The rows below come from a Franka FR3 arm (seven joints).
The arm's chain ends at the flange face. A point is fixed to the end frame.
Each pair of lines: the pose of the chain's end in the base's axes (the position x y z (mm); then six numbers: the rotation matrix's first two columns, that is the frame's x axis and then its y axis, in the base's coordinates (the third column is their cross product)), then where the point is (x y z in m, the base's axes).
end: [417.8 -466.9 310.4 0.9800 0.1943 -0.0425 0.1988 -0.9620 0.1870]
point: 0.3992 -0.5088 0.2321
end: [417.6 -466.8 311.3 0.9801 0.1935 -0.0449 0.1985 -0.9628 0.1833]
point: 0.3988 -0.5085 0.2329
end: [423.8 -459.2 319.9 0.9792 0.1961 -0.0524 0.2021 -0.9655 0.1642]
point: 0.4042 -0.4995 0.2410
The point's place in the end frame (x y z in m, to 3 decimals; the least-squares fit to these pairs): -0.023 0.022 0.085
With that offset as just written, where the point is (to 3 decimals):
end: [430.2 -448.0 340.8 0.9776 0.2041 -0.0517 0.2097 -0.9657 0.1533]
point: 0.411 -0.488 0.261
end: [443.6 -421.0 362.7 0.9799 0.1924 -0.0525 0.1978 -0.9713 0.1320]
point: 0.423 -0.459 0.283
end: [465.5 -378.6 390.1 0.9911 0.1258 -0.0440 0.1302 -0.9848 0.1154]
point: 0.443 -0.413 0.309
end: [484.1 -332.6 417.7 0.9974 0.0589 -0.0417 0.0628 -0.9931 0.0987]
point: 0.460 -0.364 0.336
